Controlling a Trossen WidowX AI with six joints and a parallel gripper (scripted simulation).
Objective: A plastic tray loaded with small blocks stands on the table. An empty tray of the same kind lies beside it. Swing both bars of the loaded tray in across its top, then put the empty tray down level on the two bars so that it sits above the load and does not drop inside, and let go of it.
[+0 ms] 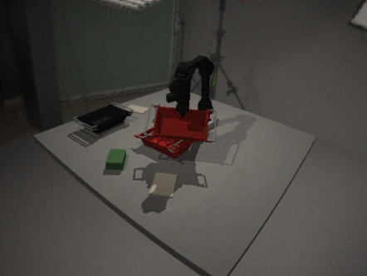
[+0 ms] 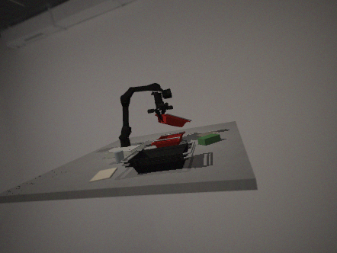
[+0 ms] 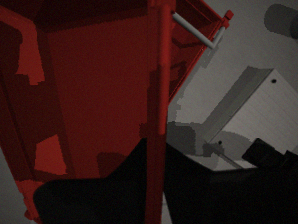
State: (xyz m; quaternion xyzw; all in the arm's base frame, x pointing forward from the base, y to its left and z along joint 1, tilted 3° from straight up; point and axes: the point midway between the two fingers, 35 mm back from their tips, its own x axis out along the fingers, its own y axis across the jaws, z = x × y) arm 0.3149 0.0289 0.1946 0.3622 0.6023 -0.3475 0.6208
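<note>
The red tray is 70 mm ahead of my gripper tip and 40 mm to the left of it. The rest, counted from my gripper tip: green block: 320 mm ahead, 160 mm to the right, 160 mm below; grey cylinder: 330 mm to the right, 230 mm behind, 150 mm below.
</note>
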